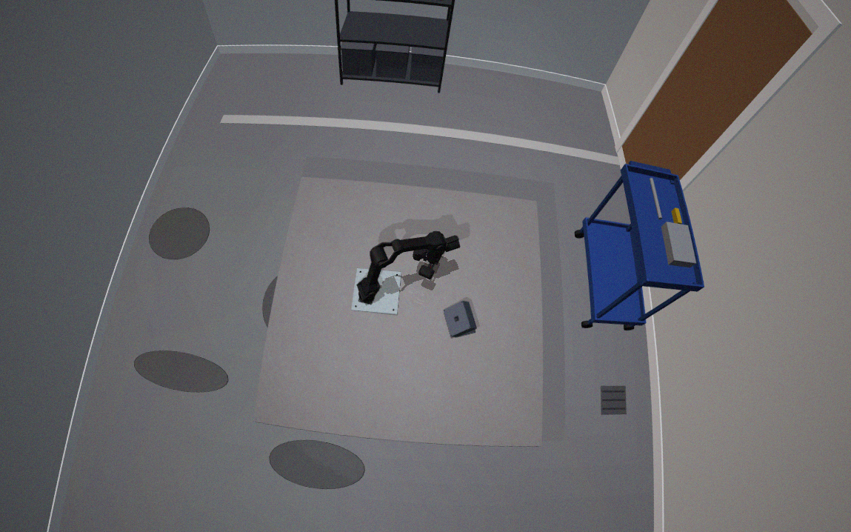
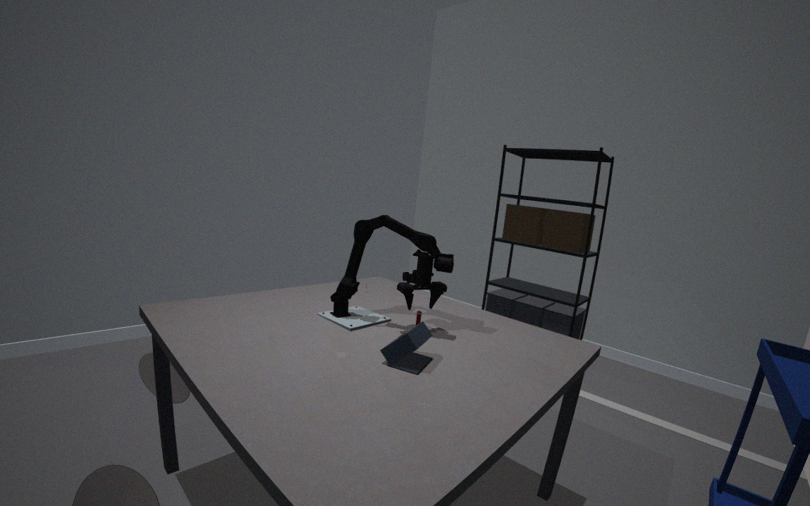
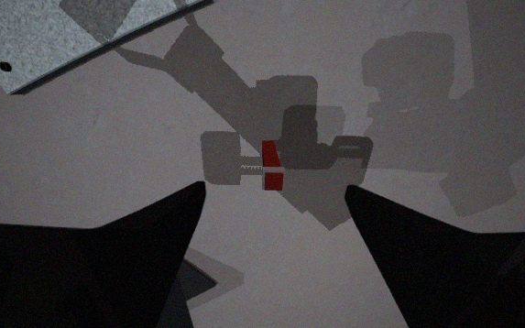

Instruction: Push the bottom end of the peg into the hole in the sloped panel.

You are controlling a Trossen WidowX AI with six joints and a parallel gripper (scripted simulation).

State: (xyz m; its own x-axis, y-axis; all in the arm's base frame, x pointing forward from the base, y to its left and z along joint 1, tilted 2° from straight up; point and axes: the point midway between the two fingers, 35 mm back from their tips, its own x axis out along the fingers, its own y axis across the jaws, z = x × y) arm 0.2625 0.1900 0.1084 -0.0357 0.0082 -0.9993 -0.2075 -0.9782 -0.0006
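Now: gripper tip 3 cm above the red square peg. The rest, counted from my gripper tip: sloped grey panel 18 cm ahead, 21 cm to the right, 3 cm below.
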